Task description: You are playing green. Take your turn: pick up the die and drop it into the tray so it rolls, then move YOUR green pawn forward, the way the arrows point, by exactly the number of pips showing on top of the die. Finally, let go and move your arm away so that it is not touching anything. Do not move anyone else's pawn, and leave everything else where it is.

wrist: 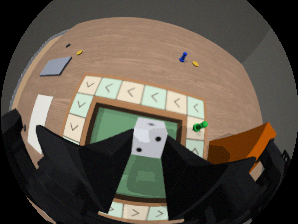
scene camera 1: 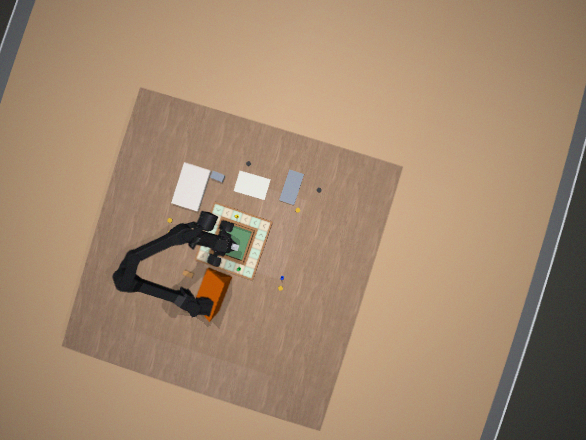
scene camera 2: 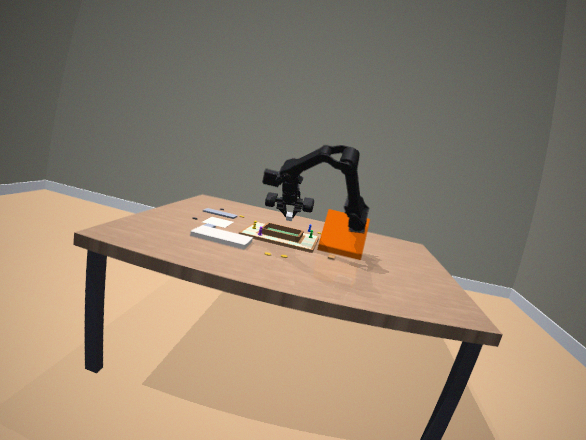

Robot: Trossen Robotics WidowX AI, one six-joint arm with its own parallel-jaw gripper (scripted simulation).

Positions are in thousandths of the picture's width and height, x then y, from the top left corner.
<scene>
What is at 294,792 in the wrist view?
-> My gripper.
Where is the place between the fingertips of my gripper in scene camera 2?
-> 494,494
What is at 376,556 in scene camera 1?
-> My gripper.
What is my gripper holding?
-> A white die.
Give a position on a white die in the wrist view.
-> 502,614
</scene>
